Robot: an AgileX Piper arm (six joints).
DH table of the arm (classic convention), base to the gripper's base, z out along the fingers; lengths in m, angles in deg. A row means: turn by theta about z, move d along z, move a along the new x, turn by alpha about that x. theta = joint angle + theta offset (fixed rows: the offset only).
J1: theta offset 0, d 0.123, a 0, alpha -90
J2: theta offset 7.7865, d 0, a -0.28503, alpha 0
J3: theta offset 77.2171, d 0, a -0.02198, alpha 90
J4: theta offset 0, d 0.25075, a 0, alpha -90
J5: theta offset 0, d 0, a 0, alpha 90
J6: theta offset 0, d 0.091, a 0, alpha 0
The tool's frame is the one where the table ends.
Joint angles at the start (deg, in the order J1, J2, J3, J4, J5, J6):
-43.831 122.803 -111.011 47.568 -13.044 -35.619
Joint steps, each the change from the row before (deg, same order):
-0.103 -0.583 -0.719 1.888 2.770 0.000
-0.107 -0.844 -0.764 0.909 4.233 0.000
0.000 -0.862 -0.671 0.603 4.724 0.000
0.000 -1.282 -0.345 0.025 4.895 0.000
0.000 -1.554 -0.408 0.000 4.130 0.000
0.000 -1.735 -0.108 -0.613 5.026 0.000
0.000 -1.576 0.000 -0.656 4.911 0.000
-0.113 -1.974 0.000 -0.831 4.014 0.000
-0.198 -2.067 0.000 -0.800 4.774 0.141
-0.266 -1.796 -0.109 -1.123 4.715 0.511
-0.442 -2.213 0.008 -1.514 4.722 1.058
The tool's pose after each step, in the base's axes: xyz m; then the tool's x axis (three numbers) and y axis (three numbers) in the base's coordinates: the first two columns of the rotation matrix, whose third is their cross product. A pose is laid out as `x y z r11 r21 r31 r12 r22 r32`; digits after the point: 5 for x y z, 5 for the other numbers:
0.36957 -0.37320 0.34113 0.19664 0.12890 -0.97197 0.76014 0.60610 0.23416
0.37037 -0.36844 0.34890 0.18892 0.16656 -0.96777 0.72700 0.63878 0.25185
0.37199 -0.36200 0.35593 0.16886 0.20469 -0.96415 0.68772 0.67626 0.26402
0.37211 -0.35372 0.36466 0.13821 0.23344 -0.96250 0.64598 0.71541 0.26627
0.37027 -0.34488 0.37680 0.11686 0.24786 -0.96172 0.60715 0.74850 0.26668
0.36786 -0.33425 0.38746 0.07464 0.26083 -0.96249 0.56222 0.78616 0.25664
0.36522 -0.32391 0.39584 0.02773 0.27161 -0.96201 0.51795 0.81921 0.24622
0.35942 -0.31369 0.40801 -0.00651 0.26607 -0.96393 0.48195 0.84544 0.23011
0.35250 -0.30245 0.41962 -0.04849 0.26423 -0.96324 0.44001 0.87141 0.21689
0.34537 -0.29246 0.42898 -0.09362 0.26322 -0.96018 0.40258 0.89207 0.20529
0.33505 -0.28195 0.44007 -0.13655 0.26141 -0.95552 0.37203 0.90749 0.19510

